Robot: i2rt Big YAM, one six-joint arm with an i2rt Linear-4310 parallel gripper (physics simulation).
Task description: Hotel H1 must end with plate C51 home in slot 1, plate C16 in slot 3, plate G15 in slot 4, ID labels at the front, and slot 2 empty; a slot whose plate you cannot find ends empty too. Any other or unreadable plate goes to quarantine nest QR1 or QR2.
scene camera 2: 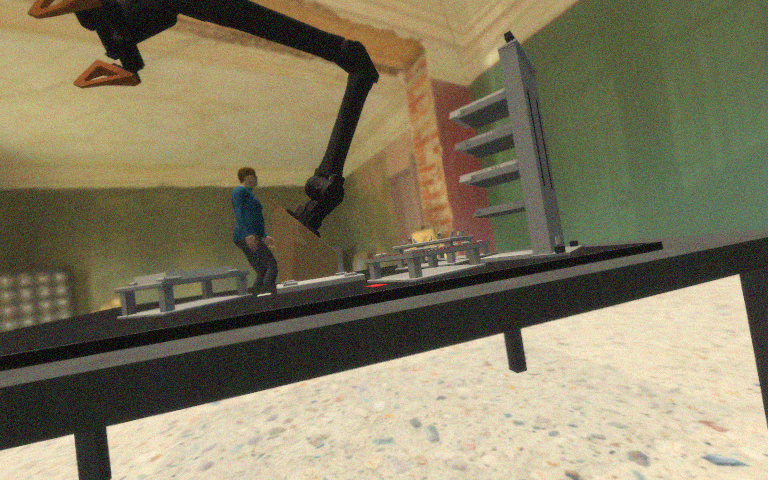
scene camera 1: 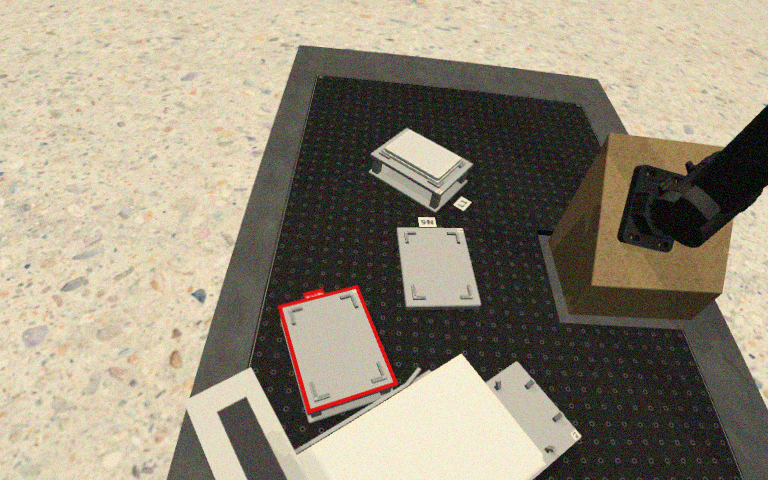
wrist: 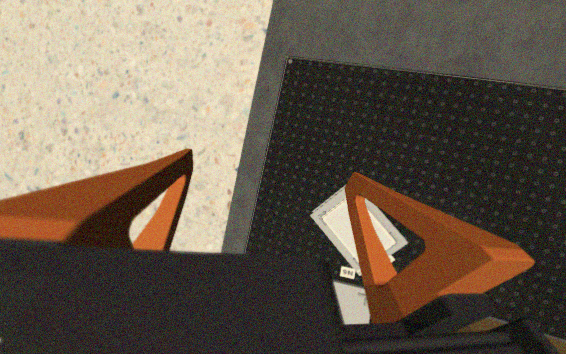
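Pixels of known places: gripper, fingertip midpoint: [scene camera 2: 56,54] [wrist: 277,170]; arm's base, link origin: [scene camera 2: 301,227] [scene camera 1: 650,208].
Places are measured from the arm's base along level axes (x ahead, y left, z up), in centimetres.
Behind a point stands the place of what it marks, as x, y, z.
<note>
My gripper [scene camera 2: 67,44] @(46.5, -26.3, 22.7) [wrist: 277,170] @(46.5, -26.3, 22.7) is open and empty, high above the table's far end. A pale flat plate-like piece [scene camera 1: 424,153] @(34.7, -17.2, -9.9) [wrist: 340,221] @(38.6, -17.8, -9.9) lies on a raised grey stand [scene camera 1: 378,165] @(43.1, -16.1, -13.6) [scene camera 2: 165,294] @(44.1, -16.5, -13.3) beside a small tag that looks like L1; no ID on the piece is readable. A low grey nest [scene camera 1: 438,268] @(30.2, 5.8, -15.1) [wrist: 351,304] @(29.5, 0.9, -15.1) by tag N6 holds no plate. A red-rimmed raised nest [scene camera 1: 339,345] @(43.7, 23.6, -12.3) also holds no plate; its red tag is unreadable. The grey hotel tower [scene camera 2: 529,147] @(46.8, 44.8, 3.1) has four shelves with no plate clearly visible; slot labels are unreadable.
A large cream panel [scene camera 1: 419,413] @(36.1, 41.8, 16.7) covers part of the near table in scene camera 1. A grey nest with pegs [scene camera 1: 526,401] @(18.8, 28.7, -10.3) pokes out beside it. The arm base stands on a brown block [scene camera 1: 651,271] @(-2.3, 6.5, -7.0). A person [scene camera 2: 249,209] in blue stands behind the table.
</note>
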